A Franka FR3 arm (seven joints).
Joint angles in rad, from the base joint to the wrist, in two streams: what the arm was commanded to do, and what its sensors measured. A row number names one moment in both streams.
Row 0, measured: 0.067, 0.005, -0.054, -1.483, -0.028, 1.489, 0.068
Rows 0 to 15, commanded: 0.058, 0.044, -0.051, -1.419, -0.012, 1.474, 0.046; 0.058, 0.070, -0.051, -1.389, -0.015, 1.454, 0.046; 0.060, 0.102, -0.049, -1.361, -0.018, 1.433, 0.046; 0.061, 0.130, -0.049, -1.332, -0.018, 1.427, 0.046; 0.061, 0.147, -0.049, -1.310, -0.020, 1.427, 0.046; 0.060, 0.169, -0.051, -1.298, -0.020, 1.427, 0.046; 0.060, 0.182, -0.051, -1.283, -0.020, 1.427, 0.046; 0.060, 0.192, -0.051, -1.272, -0.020, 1.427, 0.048; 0.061, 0.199, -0.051, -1.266, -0.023, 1.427, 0.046; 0.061, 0.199, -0.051, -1.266, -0.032, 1.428, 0.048; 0.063, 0.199, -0.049, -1.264, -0.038, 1.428, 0.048; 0.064, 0.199, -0.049, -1.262, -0.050, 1.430, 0.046; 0.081, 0.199, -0.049, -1.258, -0.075, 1.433, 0.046; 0.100, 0.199, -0.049, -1.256, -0.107, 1.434, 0.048; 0.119, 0.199, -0.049, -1.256, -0.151, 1.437, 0.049; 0.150, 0.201, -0.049, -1.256, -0.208, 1.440, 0.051
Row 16, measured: 0.098, 0.185, -0.049, -1.286, -0.110, 1.456, 0.065
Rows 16 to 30, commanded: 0.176, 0.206, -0.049, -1.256, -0.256, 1.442, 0.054; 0.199, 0.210, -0.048, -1.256, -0.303, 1.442, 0.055; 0.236, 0.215, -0.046, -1.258, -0.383, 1.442, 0.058; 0.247, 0.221, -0.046, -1.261, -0.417, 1.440, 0.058; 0.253, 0.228, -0.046, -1.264, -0.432, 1.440, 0.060; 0.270, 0.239, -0.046, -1.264, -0.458, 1.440, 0.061; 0.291, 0.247, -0.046, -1.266, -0.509, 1.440, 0.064; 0.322, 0.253, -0.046, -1.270, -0.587, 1.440, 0.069; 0.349, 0.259, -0.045, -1.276, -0.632, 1.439, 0.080; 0.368, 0.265, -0.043, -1.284, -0.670, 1.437, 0.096; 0.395, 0.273, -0.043, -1.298, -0.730, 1.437, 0.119; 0.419, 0.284, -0.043, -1.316, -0.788, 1.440, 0.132; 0.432, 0.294, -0.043, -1.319, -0.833, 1.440, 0.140; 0.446, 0.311, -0.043, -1.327, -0.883, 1.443, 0.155; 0.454, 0.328, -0.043, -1.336, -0.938, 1.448, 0.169
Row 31, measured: 0.435, 0.297, -0.041, -1.313, -0.825, 1.449, 0.127
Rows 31 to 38, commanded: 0.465, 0.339, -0.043, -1.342, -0.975, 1.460, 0.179; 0.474, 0.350, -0.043, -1.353, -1.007, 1.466, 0.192; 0.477, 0.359, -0.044, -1.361, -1.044, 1.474, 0.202; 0.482, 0.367, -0.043, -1.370, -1.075, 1.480, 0.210; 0.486, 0.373, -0.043, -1.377, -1.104, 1.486, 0.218; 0.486, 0.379, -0.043, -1.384, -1.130, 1.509, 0.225; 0.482, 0.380, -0.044, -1.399, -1.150, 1.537, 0.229; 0.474, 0.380, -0.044, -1.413, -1.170, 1.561, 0.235
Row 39, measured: 0.483, 0.384, -0.040, -1.364, -1.097, 1.493, 0.202
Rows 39 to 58, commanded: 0.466, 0.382, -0.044, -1.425, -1.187, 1.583, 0.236; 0.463, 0.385, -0.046, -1.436, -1.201, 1.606, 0.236; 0.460, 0.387, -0.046, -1.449, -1.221, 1.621, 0.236; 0.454, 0.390, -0.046, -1.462, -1.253, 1.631, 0.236; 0.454, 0.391, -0.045, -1.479, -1.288, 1.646, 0.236; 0.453, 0.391, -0.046, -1.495, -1.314, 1.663, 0.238; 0.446, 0.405, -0.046, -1.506, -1.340, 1.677, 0.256; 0.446, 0.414, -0.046, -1.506, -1.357, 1.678, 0.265; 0.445, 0.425, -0.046, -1.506, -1.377, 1.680, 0.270; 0.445, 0.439, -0.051, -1.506, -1.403, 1.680, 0.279; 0.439, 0.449, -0.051, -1.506, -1.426, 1.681, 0.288; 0.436, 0.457, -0.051, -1.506, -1.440, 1.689, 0.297; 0.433, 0.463, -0.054, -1.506, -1.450, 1.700, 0.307; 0.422, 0.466, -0.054, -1.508, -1.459, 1.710, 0.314; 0.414, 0.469, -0.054, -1.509, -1.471, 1.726, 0.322; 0.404, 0.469, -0.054, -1.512, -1.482, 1.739, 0.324; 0.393, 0.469, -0.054, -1.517, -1.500, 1.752, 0.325; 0.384, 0.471, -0.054, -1.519, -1.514, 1.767, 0.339; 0.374, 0.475, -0.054, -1.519, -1.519, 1.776, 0.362; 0.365, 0.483, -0.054, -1.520, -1.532, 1.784, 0.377
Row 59, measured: 0.401, 0.477, -0.063, -1.500, -1.475, 1.742, 0.317
